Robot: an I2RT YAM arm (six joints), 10 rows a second.
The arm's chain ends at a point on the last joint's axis. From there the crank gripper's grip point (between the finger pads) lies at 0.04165 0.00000 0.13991 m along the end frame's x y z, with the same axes.
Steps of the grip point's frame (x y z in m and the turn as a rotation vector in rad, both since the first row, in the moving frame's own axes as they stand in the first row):
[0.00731, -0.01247, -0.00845, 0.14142, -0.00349, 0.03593]
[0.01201, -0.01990, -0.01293, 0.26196, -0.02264, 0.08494]
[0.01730, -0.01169, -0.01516, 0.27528, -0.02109, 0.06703]
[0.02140, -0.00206, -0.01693, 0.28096, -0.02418, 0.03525]
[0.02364, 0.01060, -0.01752, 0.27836, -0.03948, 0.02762]
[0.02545, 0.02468, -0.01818, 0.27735, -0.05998, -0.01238]
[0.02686, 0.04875, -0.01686, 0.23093, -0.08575, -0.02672]
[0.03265, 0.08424, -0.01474, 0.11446, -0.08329, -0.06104]
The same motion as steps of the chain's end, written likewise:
[0.00747, 0.00577, -0.00730, 0.14142, -0.00349, 0.03593]
[0.01375, 0.01305, -0.00952, 0.26196, -0.02264, 0.08494]
[0.01903, 0.02377, -0.01111, 0.27528, -0.02109, 0.06703]
[0.02409, 0.03547, -0.01260, 0.28096, -0.02418, 0.03525]
[0.02860, 0.04820, -0.01381, 0.27836, -0.03948, 0.02762]
[0.03405, 0.06377, -0.01498, 0.27735, -0.05998, -0.01238]
[0.03933, 0.08208, -0.01604, 0.23093, -0.08575, -0.02672]
[0.04497, 0.10257, -0.01665, 0.11446, -0.08329, -0.06104]

